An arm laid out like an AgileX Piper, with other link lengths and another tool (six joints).
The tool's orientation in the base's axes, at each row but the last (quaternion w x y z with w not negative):
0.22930 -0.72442 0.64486 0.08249
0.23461 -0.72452 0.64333 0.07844
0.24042 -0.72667 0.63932 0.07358
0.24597 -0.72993 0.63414 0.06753
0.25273 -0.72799 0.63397 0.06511
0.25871 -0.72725 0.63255 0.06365
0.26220 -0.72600 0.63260 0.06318
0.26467 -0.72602 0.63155 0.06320
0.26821 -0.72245 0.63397 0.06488
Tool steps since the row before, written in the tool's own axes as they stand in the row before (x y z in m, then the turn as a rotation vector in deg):
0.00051 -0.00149 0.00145 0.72 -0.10 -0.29
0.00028 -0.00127 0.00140 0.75 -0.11 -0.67
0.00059 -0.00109 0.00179 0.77 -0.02 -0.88
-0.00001 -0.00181 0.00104 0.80 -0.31 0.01
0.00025 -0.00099 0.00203 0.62 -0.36 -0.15
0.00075 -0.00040 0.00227 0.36 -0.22 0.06
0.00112 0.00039 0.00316 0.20 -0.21 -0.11
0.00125 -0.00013 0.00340 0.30 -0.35 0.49
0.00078 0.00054 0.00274 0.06 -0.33 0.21
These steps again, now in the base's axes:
0.00178 0.00027 -0.00115 0.16 -0.77 -0.02
0.00154 0.00045 -0.00104 0.10 -0.96 0.30
0.00151 0.00034 -0.00153 -0.02 -1.08 0.45
0.00196 0.00061 -0.00041 0.45 -0.69 -0.25
0.00145 0.00076 -0.00157 0.43 -0.59 -0.03
0.00106 0.00040 -0.00214 0.29 -0.28 -0.14
0.00060 0.00044 -0.00329 0.21 -0.21 0.07
0.00119 0.00048 -0.00339 0.51 -0.02 -0.44
0.00031 0.00057 -0.00283 0.38 0.06 -0.10

